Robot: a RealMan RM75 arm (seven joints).
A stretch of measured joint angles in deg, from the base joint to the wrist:
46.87 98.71 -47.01 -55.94 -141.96 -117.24 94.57
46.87 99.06 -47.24 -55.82 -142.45 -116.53 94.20
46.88 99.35 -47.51 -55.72 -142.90 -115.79 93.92
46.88 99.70 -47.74 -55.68 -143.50 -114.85 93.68
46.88 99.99 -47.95 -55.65 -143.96 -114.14 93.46
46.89 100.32 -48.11 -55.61 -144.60 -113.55 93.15
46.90 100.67 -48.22 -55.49 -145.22 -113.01 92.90
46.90 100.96 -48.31 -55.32 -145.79 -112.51 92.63
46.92 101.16 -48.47 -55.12 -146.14 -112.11 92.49
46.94 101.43 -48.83 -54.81 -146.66 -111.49 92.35
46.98 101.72 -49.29 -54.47 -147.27 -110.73 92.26
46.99 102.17 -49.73 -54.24 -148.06 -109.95 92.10
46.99 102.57 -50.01 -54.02 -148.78 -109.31 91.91
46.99 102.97 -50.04 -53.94 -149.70 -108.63 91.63
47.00 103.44 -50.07 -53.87 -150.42 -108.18 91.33
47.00 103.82 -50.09 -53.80 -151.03 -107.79 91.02
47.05 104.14 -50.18 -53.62 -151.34 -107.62 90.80
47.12 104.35 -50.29 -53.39 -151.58 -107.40 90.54
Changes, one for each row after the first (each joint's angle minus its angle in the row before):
0.00 0.35 -0.23 0.12 -0.49 0.71 -0.37
0.01 0.29 -0.27 0.10 -0.45 0.74 -0.28
0.00 0.35 -0.23 0.04 -0.60 0.94 -0.24
0.00 0.29 -0.21 0.03 -0.46 0.71 -0.22
0.01 0.33 -0.16 0.04 -0.64 0.59 -0.31
0.01 0.35 -0.11 0.12 -0.62 0.54 -0.25
0.00 0.29 -0.09 0.17 -0.57 0.50 -0.27
0.02 0.20 -0.16 0.20 -0.35 0.40 -0.14
0.02 0.27 -0.36 0.31 -0.52 0.62 -0.14
0.04 0.29 -0.46 0.34 -0.61 0.76 -0.09
0.01 0.45 -0.44 0.23 -0.79 0.78 -0.16
0.00 0.40 -0.28 0.22 -0.72 0.64 -0.19
0.00 0.40 -0.03 0.08 -0.92 0.68 -0.28
0.01 0.47 -0.03 0.07 -0.72 0.45 -0.30
0.00 0.38 -0.02 0.07 -0.61 0.39 -0.31
0.05 0.32 -0.09 0.18 -0.31 0.17 -0.22
0.07 0.21 -0.11 0.23 -0.24 0.22 -0.26

